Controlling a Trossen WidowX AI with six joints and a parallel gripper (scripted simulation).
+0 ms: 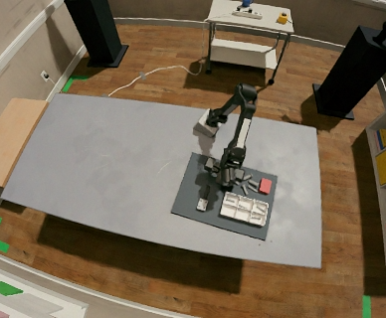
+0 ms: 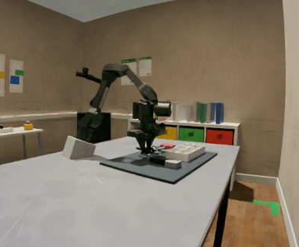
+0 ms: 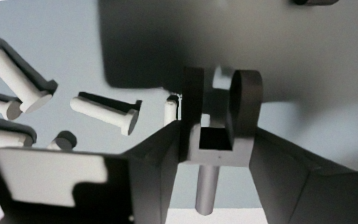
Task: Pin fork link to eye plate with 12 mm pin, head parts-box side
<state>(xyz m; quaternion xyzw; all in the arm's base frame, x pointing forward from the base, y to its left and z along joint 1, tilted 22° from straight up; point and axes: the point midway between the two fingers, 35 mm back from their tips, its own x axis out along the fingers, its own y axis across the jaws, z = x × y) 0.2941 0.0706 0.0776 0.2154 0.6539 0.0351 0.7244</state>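
Right now the eye plate is 8 cm ahead of my hand, 7 cm to the right of it and 5 cm below it. Round my hand: mat (8 cm ahead, 3 cm to the left, 7 cm below); then thick pin (2 cm behind, 13 cm to the left, 5 cm below); then fork link (3 cm below).
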